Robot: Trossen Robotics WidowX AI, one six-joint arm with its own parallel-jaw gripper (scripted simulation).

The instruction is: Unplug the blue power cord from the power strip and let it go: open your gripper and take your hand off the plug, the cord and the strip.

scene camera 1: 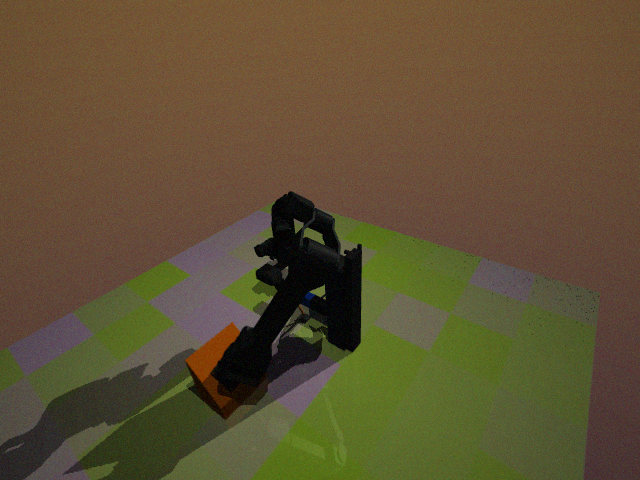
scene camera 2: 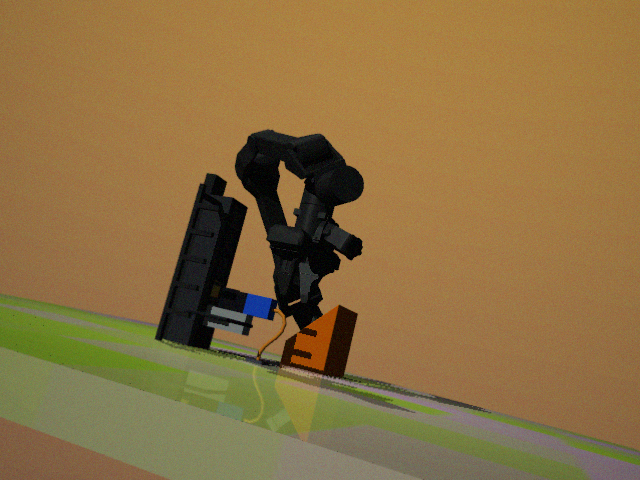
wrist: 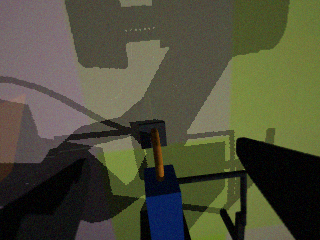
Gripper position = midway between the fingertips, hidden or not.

my gripper: scene camera 1 291,284; scene camera 2 293,299; wrist 164,155
